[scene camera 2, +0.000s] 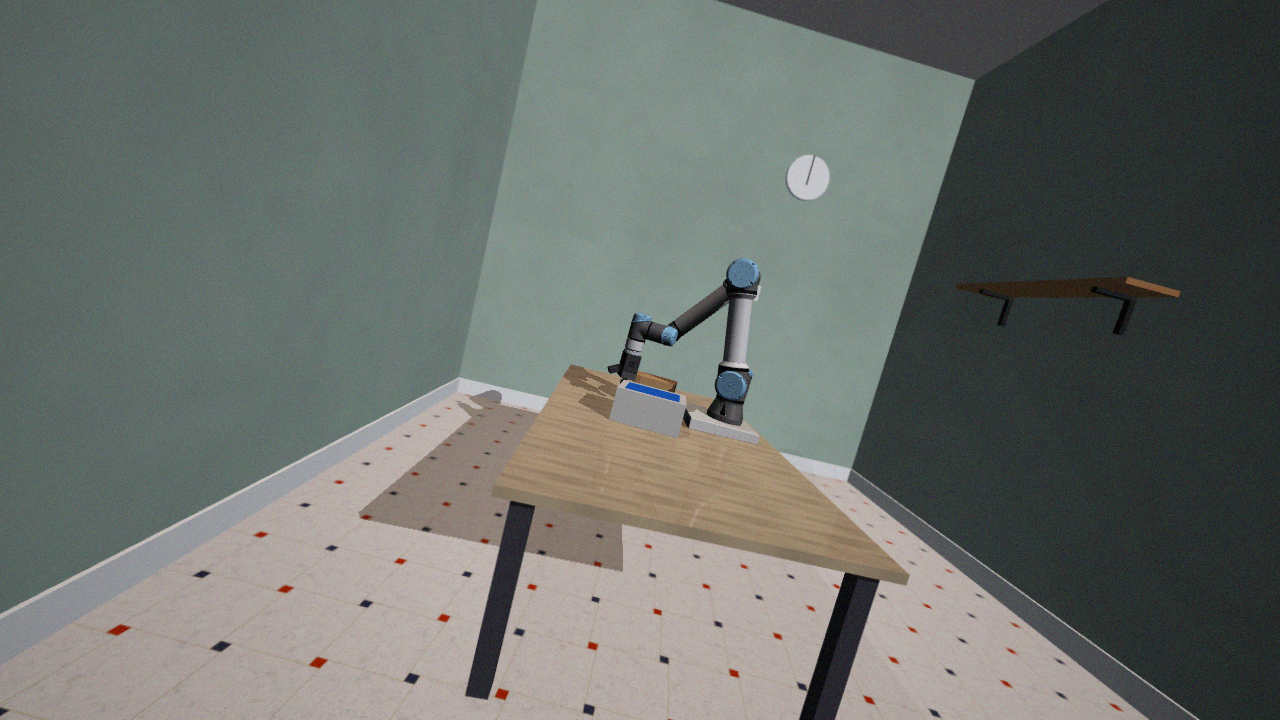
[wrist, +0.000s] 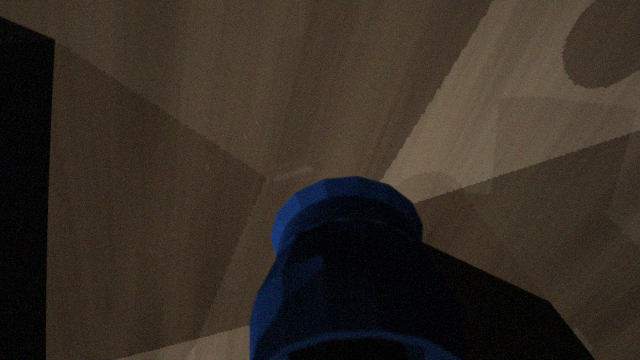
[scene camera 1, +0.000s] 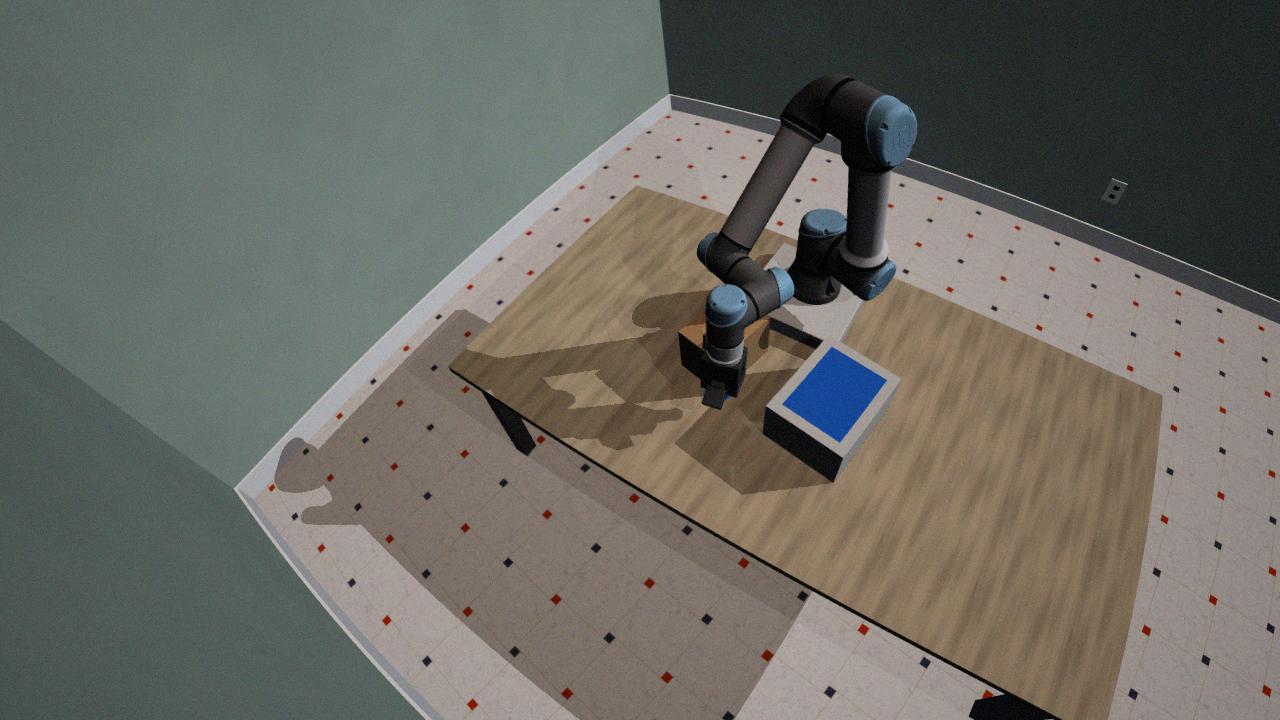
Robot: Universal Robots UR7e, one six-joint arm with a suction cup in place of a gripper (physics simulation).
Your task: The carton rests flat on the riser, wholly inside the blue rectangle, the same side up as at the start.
My suction cup (wrist: 349, 263) holds nothing. The cup is 15 cm from the middle of a brown carton (scene camera 1: 691, 336), level with it. A grey riser (scene camera 2: 638, 405) rests on the table.
The grey riser shows as well in the wrist view (wrist: 34, 52). The brown carton is seen too in the wrist view (wrist: 494, 312).
